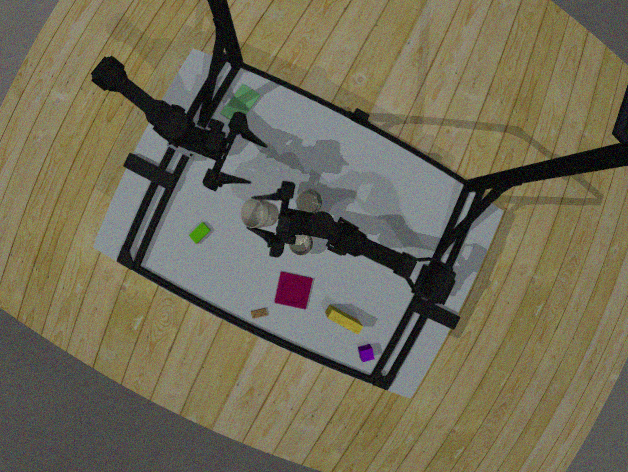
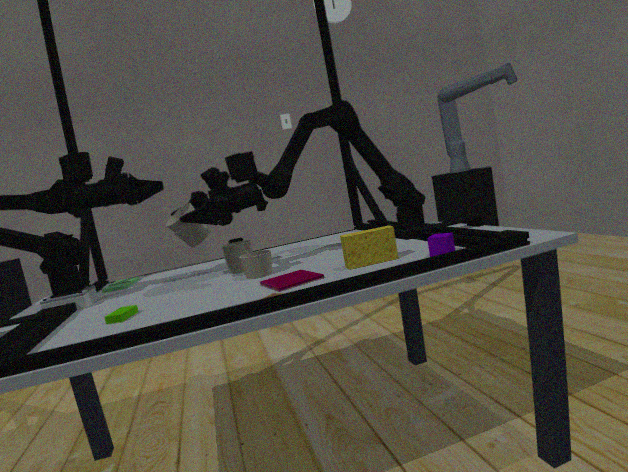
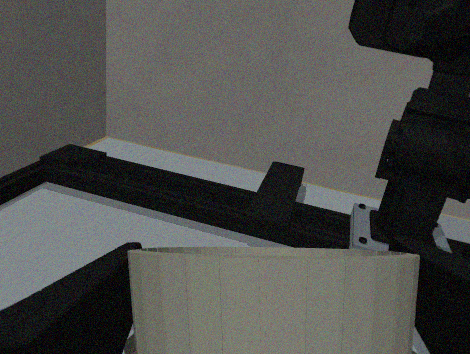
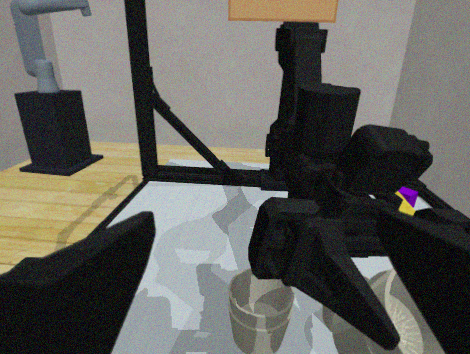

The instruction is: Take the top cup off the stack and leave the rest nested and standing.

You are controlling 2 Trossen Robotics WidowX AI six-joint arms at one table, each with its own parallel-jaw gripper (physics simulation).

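Places are measured from the left arm's base along level axes (x ahead, y left, z up), in metres.
Where they show: left gripper, fingertip midpoint: (image 1: 249, 212) (image 2: 175, 217) (image 3: 265, 253) (image 4: 449, 339); right gripper, fingertip midpoint: (image 1: 259, 164) (image 2: 163, 185) (image 4: 265, 220); left arm's base at its link origin: (image 2: 412, 227) (image 4: 278, 176); right arm's base at its link origin: (image 2: 68, 293) (image 3: 400, 232).
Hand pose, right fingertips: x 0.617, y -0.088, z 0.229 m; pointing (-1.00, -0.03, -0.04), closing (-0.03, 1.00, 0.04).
Each offset is from my right fingertips to the top centre of the thing. "spot": to the spot under its first point. Level surfaces: height alone.
My left gripper (image 1: 259, 214) (image 2: 188, 219) is shut on a beige cup {dx -0.035, dy +0.104, dz -0.055 m} (image 1: 258, 213) (image 2: 188, 230) (image 3: 269, 302) (image 4: 396, 309) and holds it tilted, well above the table. Two more beige cups stand upright on the table behind it. The farther cup {dx -0.146, dy +0.016, dz -0.178 m} (image 1: 308, 200) (image 2: 235, 255) (image 4: 259, 312) is taller and shows a double rim, like a nested pair. The nearer cup {dx -0.172, dy +0.133, dz -0.198 m} (image 1: 301, 244) (image 2: 256, 263) is shorter and stands apart beside it. My right gripper (image 1: 252, 160) (image 2: 148, 187) is open and empty, raised to the left of the cups.
On the table {dz -0.250 m} (image 1: 382, 187) lie a magenta flat square {spot: dx -0.210, dy +0.273, dz -0.242 m} (image 1: 293, 289) (image 2: 291, 279), a yellow block {dx -0.386, dy +0.294, dz -0.180 m} (image 1: 344, 319) (image 2: 369, 246), a purple cube {dx -0.508, dy +0.376, dz -0.210 m} (image 1: 365, 352) (image 2: 440, 243), a lime block {dx +0.123, dy +0.232, dz -0.235 m} (image 1: 200, 231) (image 2: 121, 314), a small brown block {dx -0.143, dy +0.387, dz -0.242 m} (image 1: 260, 312) and a green pad {dx +0.179, dy -0.187, dz -0.240 m} (image 1: 240, 101).
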